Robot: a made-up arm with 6 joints.
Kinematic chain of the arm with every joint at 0, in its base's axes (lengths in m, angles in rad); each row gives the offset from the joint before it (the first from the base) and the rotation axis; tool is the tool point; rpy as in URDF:
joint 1: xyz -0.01 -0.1 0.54 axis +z
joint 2: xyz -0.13 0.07 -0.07 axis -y
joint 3: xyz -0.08 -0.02 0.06 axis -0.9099 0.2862 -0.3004
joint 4: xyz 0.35 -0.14 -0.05 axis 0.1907 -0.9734 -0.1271
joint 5: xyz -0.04 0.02 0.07 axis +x
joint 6: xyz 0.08 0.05 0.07 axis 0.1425 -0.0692 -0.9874
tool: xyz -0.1 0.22 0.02 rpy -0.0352 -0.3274 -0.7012
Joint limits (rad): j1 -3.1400..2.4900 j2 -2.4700..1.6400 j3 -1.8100..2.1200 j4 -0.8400..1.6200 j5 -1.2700..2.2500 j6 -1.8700..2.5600
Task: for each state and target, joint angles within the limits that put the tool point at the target. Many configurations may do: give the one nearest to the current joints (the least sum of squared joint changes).
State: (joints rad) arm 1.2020 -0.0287 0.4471 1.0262 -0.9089 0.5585
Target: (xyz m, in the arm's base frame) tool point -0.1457 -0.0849 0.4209
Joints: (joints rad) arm 1.6071 -0.0890 0.6313 1.1864 -0.1517 -0.0063
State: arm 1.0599 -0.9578 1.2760 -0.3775 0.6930 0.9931
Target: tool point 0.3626 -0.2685 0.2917
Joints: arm 0.5424 -0.4040 1.8720 -0.7106 0.2995 0.9857
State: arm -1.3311 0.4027 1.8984 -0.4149 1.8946 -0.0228
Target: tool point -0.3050 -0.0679 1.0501
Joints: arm -1.3264 0.8221 1.4379 -0.8400 2.2500 0.6053
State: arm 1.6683 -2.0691 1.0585 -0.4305 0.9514 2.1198
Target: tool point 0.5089 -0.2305 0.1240
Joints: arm 1.9359 -2.3048 0.9894 -0.8400 1.2434 2.4136
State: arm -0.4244 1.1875 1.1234 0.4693 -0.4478 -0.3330
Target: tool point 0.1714 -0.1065 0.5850
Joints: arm -0.3449 0.7361 0.7610 0.4809 -0.6205 0.3342
